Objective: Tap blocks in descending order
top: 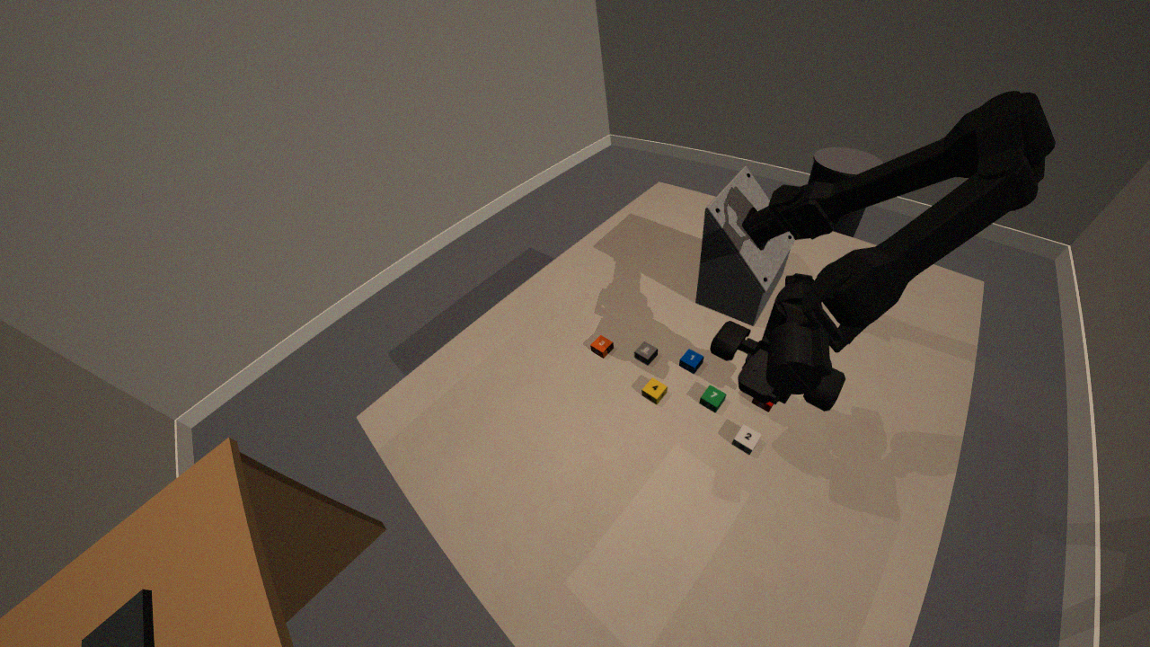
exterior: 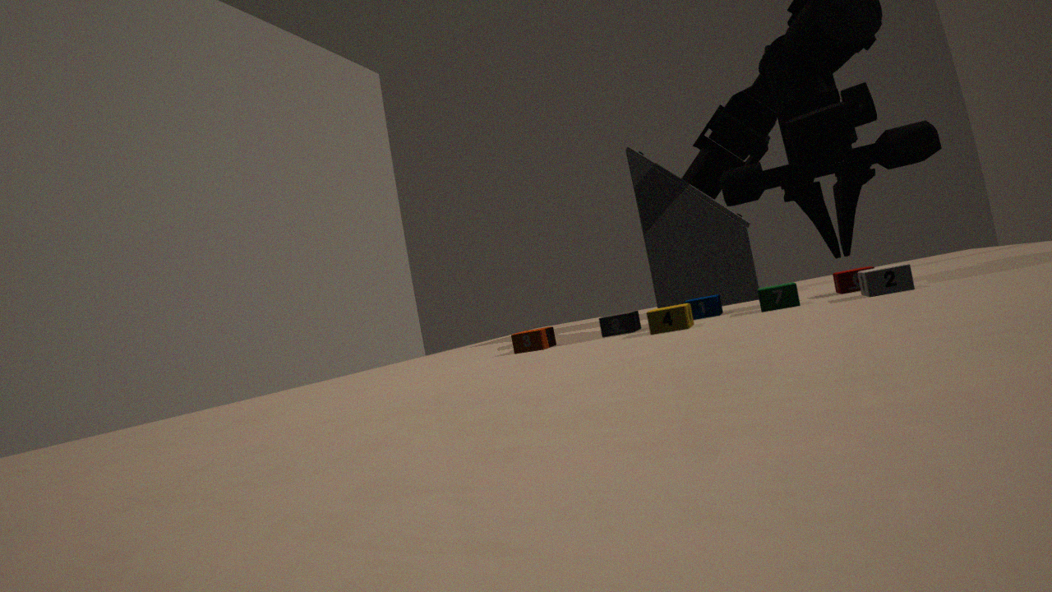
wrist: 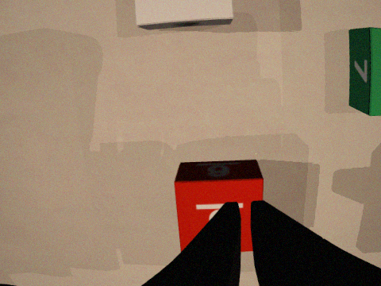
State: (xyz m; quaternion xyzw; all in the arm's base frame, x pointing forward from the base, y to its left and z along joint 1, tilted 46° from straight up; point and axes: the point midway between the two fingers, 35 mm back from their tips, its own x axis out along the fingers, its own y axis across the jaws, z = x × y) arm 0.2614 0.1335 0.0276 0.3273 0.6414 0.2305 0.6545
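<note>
The red block is 20 mm below my gripper tip, 10 mm to the left of it and 10 mm behind it. From my gripper tip the other things lie so: white 2 block: 80 mm ahead, 20 mm below, 10 mm to the left; blue 1 block: 130 mm to the right, 20 mm below, 20 mm behind; green 7 block: 70 mm to the right, 40 mm ahead, 20 mm below.
</note>
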